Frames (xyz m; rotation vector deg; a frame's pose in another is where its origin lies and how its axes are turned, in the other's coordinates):
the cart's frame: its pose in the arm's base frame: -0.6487 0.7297 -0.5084 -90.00 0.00 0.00
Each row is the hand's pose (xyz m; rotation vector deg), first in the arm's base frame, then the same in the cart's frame.
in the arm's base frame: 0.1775 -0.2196 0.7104 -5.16 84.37 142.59
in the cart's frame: 0.8262 -1.2188 -0.9493 11.08 -41.51 161.82
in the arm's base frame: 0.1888 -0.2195 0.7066 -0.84 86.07 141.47
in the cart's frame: 0.8375 -1.2150 -0.9492 14.48 -39.93 164.01
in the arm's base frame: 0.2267 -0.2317 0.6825 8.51 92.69 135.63
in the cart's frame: 0.8754 -1.1909 -0.9614 22.84 -31.74 168.75
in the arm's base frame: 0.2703 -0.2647 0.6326 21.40 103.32 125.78
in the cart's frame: 0.9190 -1.1410 -0.9944 33.82 -17.18 175.25
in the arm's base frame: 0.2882 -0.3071 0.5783 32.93 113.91 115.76
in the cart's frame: 0.9369 -1.0867 -1.0368 -39.64 1.37 -169.52
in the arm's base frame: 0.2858 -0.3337 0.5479 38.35 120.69 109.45
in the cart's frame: 0.9345 -1.0563 -1.0634 -40.83 -8.07 -165.28
